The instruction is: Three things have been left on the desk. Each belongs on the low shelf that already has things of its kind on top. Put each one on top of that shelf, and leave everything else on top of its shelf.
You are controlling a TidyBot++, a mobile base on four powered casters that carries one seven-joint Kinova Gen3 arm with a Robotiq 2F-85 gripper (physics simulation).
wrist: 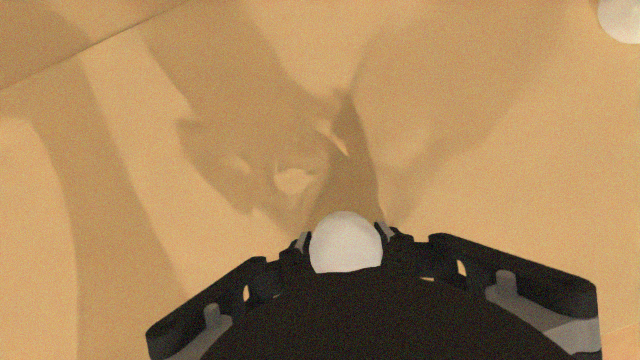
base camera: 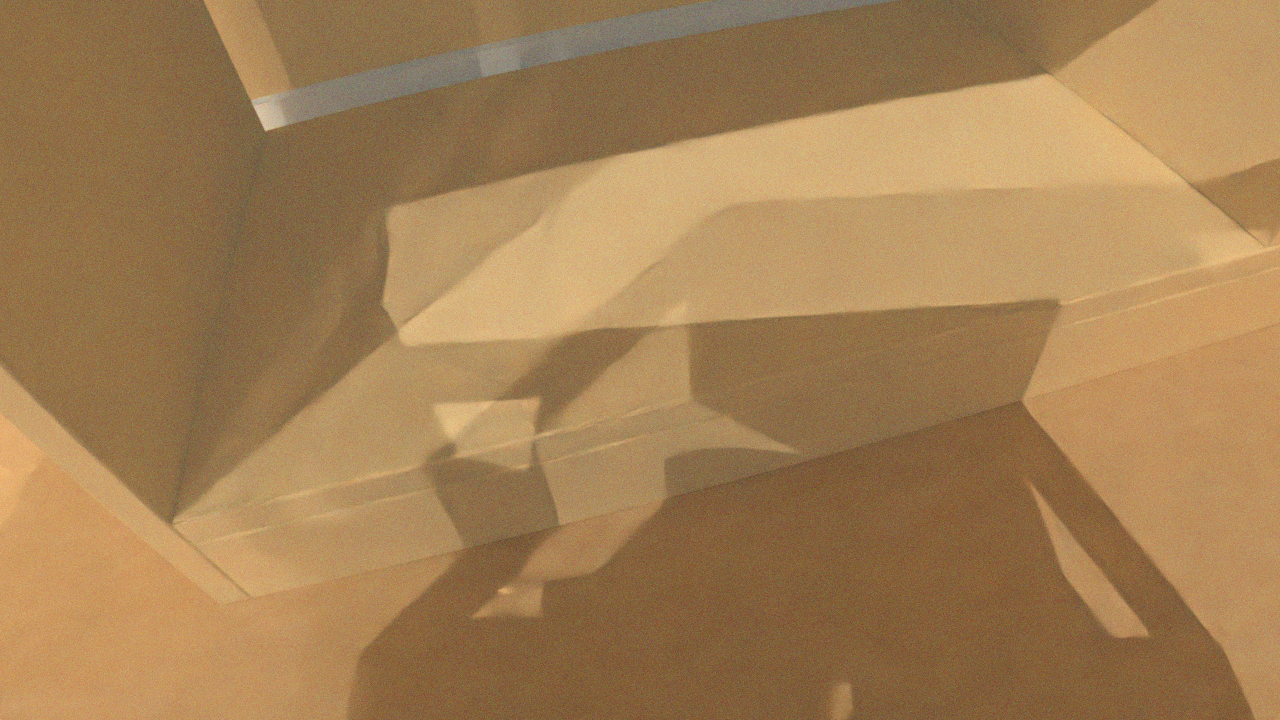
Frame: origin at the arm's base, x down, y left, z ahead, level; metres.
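Seen in the pictures: gripper, between the fingertips: (wrist: 343,239).
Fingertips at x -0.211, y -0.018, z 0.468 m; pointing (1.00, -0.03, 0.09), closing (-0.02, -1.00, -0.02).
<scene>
Offsets run from my fingertips to a thing's top centre. "spot": to the spot under its first point. Level surfaces: height alone.
My gripper (wrist: 343,239) is shut on a white, round-topped object @(dx -0.024, dy +0.000, dz -0.003 m) (wrist: 345,250) in the wrist view, low in the middle. The object's lower part is hidden by the gripper body. It is over the pale wooden top of a low shelf @(dx +0.001 m) (wrist: 500,195), and the gripper's shadow falls on that top close by. Whether the object touches the top cannot be told. Another white, rounded object @(spot: dx -0.010, dy -0.221, dz +0.123 m) (wrist: 622,19) stands on the shelf top at the upper right, partly cut off by the view's edge. In the base view, a low wooden shelf (base camera: 98,223) shows its open front; the gripper does not show there.
The shelf's long edge (wrist: 95,44) crosses the upper left of the wrist view. In the base view, the shelf's bottom board @(spot: dx +0.541, dy -0.229, dz -0.086 m) (base camera: 1163,288) runs across, with side panels at left and right. Wooden floor @(dx +0.611 m) (base camera: 1190,465) lies in front, partly under the robot's shadow.
</scene>
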